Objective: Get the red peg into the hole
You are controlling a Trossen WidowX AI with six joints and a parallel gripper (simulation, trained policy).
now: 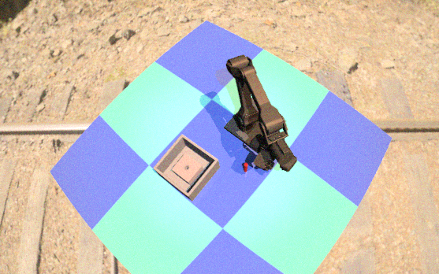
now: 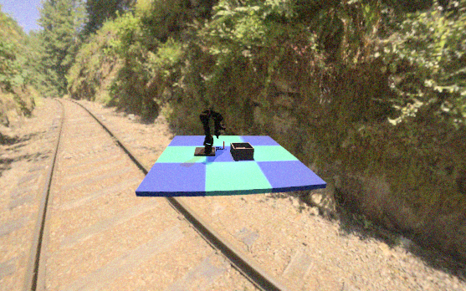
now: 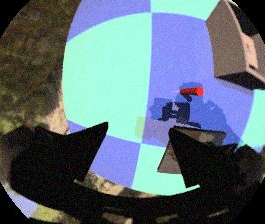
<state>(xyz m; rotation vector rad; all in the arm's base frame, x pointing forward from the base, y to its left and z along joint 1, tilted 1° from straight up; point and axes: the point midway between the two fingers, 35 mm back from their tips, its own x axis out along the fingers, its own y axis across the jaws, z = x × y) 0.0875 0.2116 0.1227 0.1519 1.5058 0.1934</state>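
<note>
Right now my gripper tip is 80 mm to the left of the red peg, 70 mm short of it and 70 mm above it. Also, from my gripper tip: plate 260 mm to the right, 230 mm ahead, 60 mm below; then box 260 mm to the right, 230 mm ahead, 80 mm below.
</note>
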